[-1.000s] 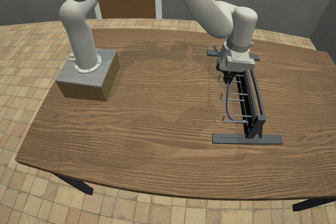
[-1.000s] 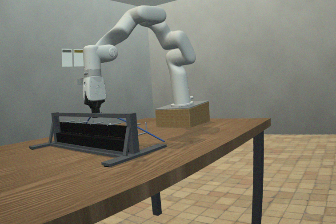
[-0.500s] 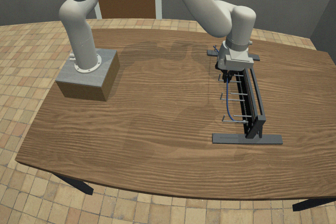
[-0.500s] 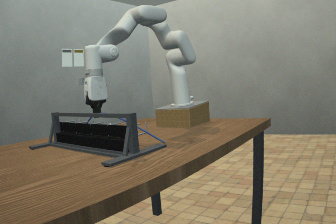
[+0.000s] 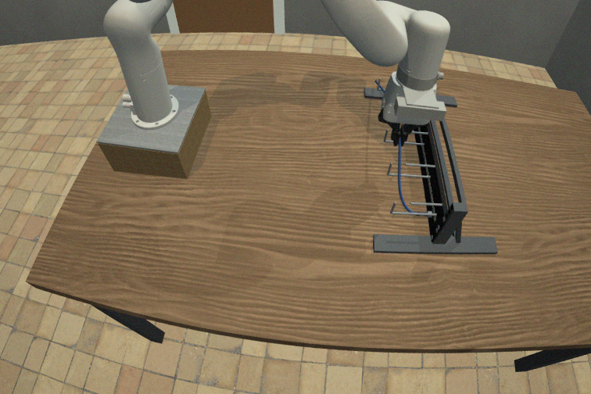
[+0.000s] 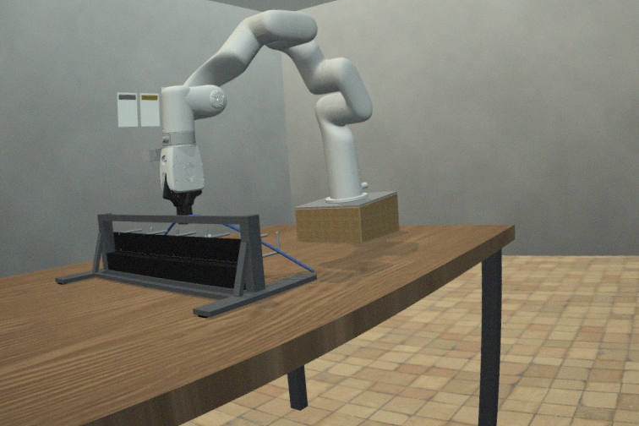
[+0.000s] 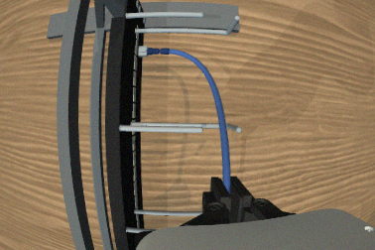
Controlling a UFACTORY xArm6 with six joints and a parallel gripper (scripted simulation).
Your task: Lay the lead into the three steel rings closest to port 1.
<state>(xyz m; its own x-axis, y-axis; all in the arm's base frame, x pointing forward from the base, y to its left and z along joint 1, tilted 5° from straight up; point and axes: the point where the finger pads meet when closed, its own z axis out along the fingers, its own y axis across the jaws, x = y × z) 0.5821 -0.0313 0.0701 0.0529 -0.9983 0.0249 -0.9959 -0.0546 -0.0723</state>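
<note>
Now: the dark grey rack 10 cm ahead of my hand, 6 cm to the left of it and 6 cm below it.
</note>
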